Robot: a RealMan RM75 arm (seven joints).
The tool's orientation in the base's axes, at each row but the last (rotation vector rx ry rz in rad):
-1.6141, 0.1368, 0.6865
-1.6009, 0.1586, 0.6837
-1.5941, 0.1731, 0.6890
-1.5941, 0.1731, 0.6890
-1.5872, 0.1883, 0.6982
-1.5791, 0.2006, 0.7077
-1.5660, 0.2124, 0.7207
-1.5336, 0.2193, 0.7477
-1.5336, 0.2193, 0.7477
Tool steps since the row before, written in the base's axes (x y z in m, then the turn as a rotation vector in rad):
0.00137, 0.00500, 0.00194, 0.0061, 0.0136, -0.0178
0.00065, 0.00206, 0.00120, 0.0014, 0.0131, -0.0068
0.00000, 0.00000, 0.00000, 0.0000, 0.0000, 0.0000
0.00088, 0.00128, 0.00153, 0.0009, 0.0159, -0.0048
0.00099, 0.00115, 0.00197, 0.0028, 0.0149, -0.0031
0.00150, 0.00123, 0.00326, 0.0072, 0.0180, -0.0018
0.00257, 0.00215, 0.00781, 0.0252, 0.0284, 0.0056
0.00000, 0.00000, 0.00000, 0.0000, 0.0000, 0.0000
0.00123, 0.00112, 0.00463, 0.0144, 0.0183, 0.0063
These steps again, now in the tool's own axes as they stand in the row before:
0.00163, -0.00322, 0.00420, 0.0179, 0.0101, 0.0107
0.00051, -0.00169, 0.00173, 0.0084, 0.0030, 0.0119
0.00000, 0.00000, 0.00000, 0.0000, 0.0000, 0.0000
0.00027, -0.00195, 0.00094, 0.0077, 0.0011, 0.0147
0.00006, -0.00235, 0.00080, 0.0080, -0.0012, 0.0132
-0.00025, -0.00371, 0.00076, 0.0117, -0.0050, 0.0147
-0.00173, -0.00818, 0.00150, 0.0246, -0.0224, 0.0192
0.00000, 0.00000, 0.00000, 0.0000, 0.0000, 0.0000
-0.00137, -0.00462, 0.00098, 0.0129, -0.0156, 0.0131

